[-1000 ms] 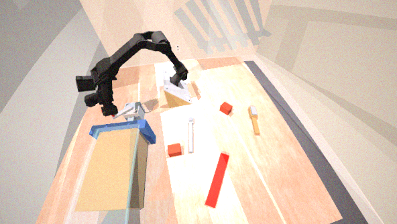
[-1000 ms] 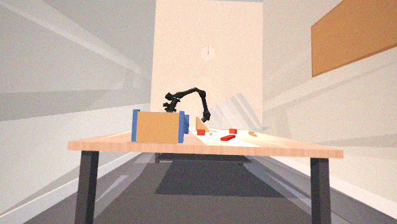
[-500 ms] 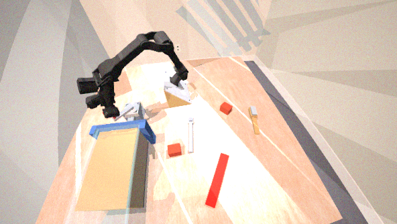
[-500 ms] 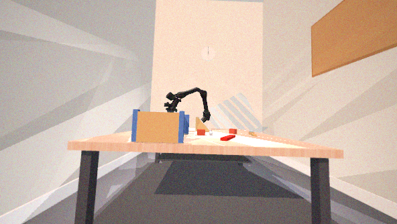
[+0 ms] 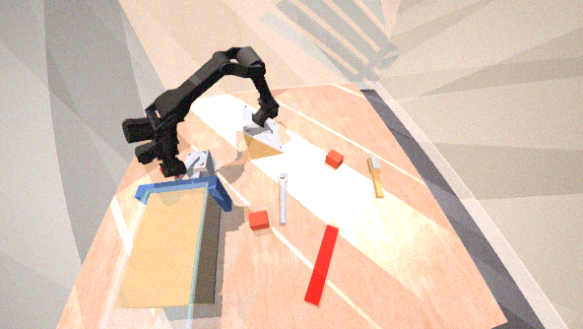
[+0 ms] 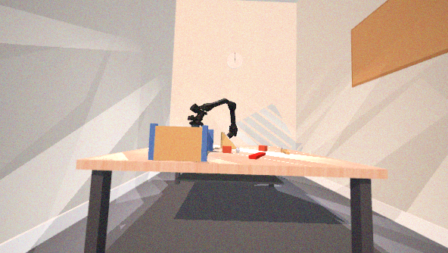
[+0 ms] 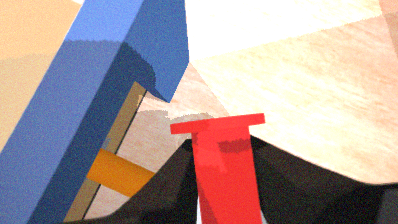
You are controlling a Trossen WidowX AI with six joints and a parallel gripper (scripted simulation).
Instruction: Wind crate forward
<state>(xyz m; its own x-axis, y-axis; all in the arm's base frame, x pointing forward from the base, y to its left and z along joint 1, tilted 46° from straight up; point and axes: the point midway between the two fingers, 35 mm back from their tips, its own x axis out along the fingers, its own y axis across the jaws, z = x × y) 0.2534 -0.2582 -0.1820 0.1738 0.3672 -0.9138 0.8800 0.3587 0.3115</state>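
My gripper tip is now 4 cm past the grey crank arm, 3 cm to the right of it and 3 cm above it. The rest, counted from my gripper tip: blue steel frame: 7 cm ahead, 5 cm to the left, 3 cm below; grey winch: 11 cm behind, 10 cm below, 6 cm to the left; red grip: 1 cm to the left, 1 cm behind.
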